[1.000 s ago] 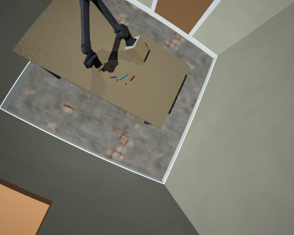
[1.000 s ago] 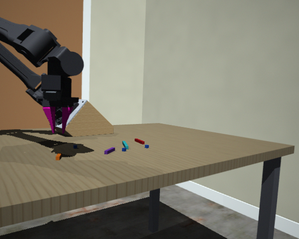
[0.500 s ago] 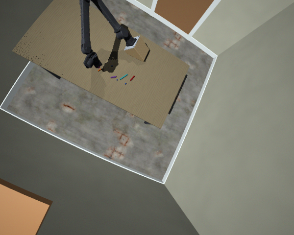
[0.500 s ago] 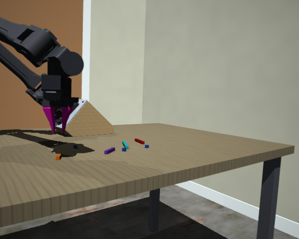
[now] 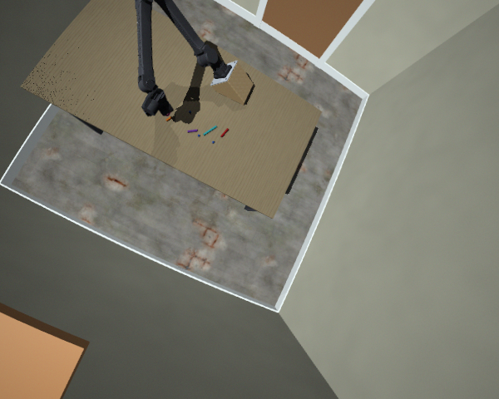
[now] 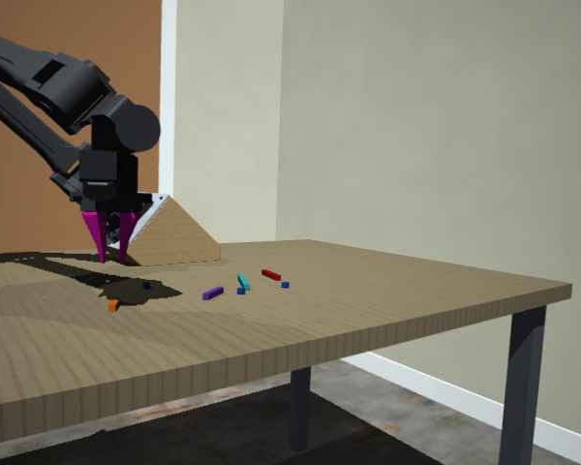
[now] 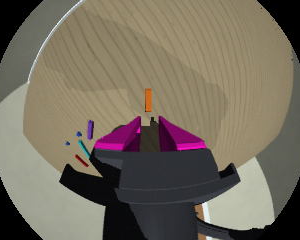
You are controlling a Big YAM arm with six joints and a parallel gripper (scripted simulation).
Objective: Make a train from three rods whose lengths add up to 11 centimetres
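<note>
The orange rod lies 70 mm below my hand. From my hand the other things lie so: turquoise rod: 250 mm to the left, 70 mm below, 70 mm behind; then purple rod: 160 mm to the left, 70 mm below, 10 mm behind; then red rod: 340 mm to the left, 110 mm behind, 70 mm below.
</note>
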